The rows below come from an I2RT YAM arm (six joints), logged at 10 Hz.
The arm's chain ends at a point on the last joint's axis. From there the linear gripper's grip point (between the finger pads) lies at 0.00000 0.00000 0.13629 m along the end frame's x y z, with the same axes.
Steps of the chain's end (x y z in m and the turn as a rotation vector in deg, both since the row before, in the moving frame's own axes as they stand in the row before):
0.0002 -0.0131 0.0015 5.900 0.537 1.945
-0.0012 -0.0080 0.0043 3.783 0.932 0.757
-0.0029 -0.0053 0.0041 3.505 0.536 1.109
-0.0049 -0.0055 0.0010 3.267 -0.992 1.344
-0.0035 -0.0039 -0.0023 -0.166 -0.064 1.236
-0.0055 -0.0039 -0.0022 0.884 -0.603 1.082
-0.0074 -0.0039 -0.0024 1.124 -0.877 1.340
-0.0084 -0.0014 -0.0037 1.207 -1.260 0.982
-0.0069 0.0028 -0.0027 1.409 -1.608 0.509
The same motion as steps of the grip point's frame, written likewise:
0.0017 -0.0271 0.0008 5.900 0.537 1.945
0.0011 -0.0170 0.0040 3.783 0.932 0.757
-0.0015 -0.0136 0.0038 3.505 0.536 1.109
-0.0072 -0.0133 0.0008 3.267 -0.992 1.344
-0.0037 -0.0035 -0.0023 -0.166 -0.064 1.236
-0.0069 -0.0060 -0.0022 0.884 -0.603 1.082
-0.0095 -0.0066 -0.0024 1.124 -0.877 1.340
-0.0114 -0.0043 -0.0038 1.207 -1.260 0.982
-0.0107 -0.0006 -0.0028 1.409 -1.608 0.509

